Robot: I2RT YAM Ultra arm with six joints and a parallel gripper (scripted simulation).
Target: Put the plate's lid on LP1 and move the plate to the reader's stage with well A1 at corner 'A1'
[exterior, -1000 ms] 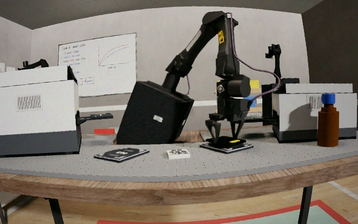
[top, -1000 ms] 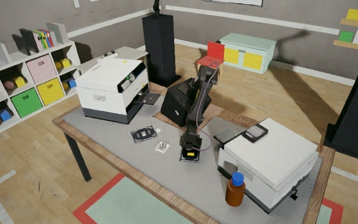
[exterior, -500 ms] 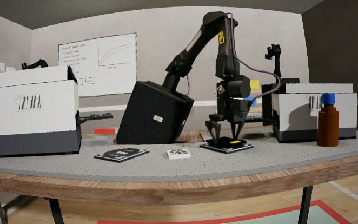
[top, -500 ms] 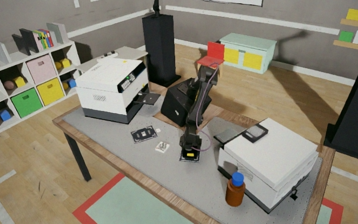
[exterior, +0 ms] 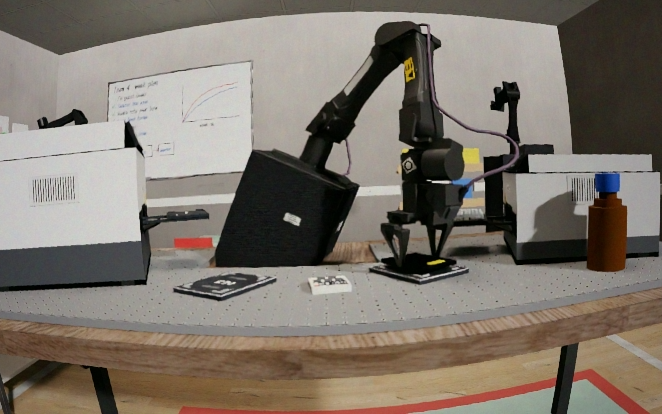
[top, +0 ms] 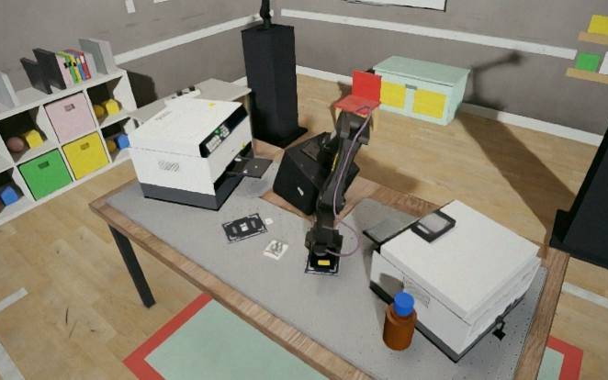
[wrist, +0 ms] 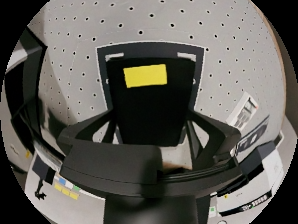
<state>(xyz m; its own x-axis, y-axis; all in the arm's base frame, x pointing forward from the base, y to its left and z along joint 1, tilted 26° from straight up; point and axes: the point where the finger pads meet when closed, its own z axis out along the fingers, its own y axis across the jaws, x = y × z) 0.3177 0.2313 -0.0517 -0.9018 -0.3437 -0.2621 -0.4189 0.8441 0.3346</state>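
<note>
Right now the black lid is right at my hand. Also, from my hand: white well plate 170 mm behind, 160 mm to the left, 60 mm above; then capped bottle 160 mm ahead, 360 mm to the left, 90 mm above.
</note>
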